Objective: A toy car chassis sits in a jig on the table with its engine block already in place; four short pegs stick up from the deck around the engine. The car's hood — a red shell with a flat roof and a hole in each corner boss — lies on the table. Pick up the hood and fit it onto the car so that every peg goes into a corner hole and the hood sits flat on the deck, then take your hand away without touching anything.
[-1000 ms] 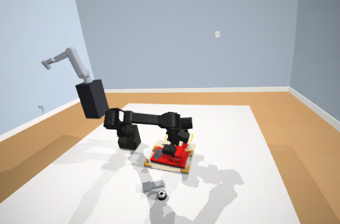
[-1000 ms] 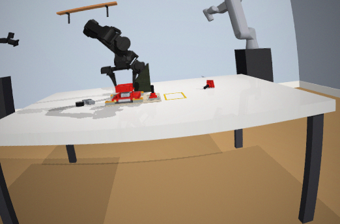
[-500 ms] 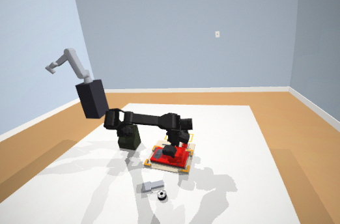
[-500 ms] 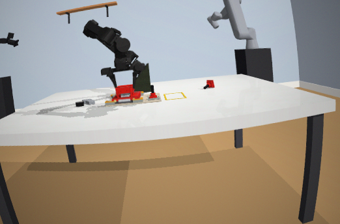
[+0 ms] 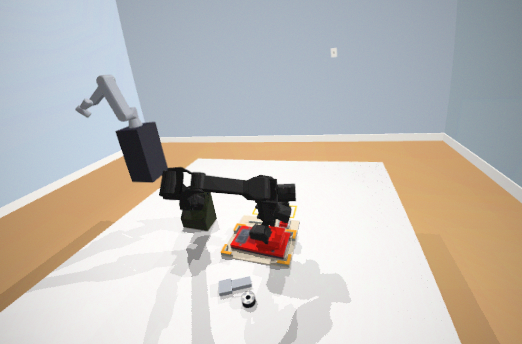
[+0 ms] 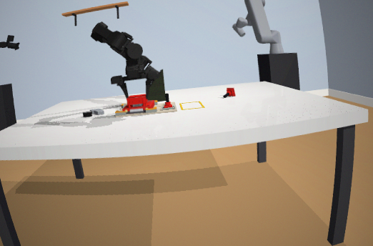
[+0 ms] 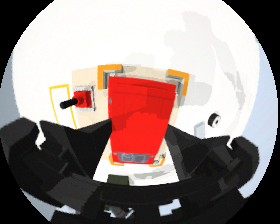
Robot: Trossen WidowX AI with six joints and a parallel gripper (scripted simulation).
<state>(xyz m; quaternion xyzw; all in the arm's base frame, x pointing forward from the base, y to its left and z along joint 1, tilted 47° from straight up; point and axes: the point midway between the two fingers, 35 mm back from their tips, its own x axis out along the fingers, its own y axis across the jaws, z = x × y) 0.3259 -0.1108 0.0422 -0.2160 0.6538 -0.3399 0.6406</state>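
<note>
The red hood lies 10 mm above my gripper tip. Also, from my gripper tip: grey engine block: 20 mm below; then small wheel: 30 mm behind, 210 mm to the right, 40 mm below.
</note>
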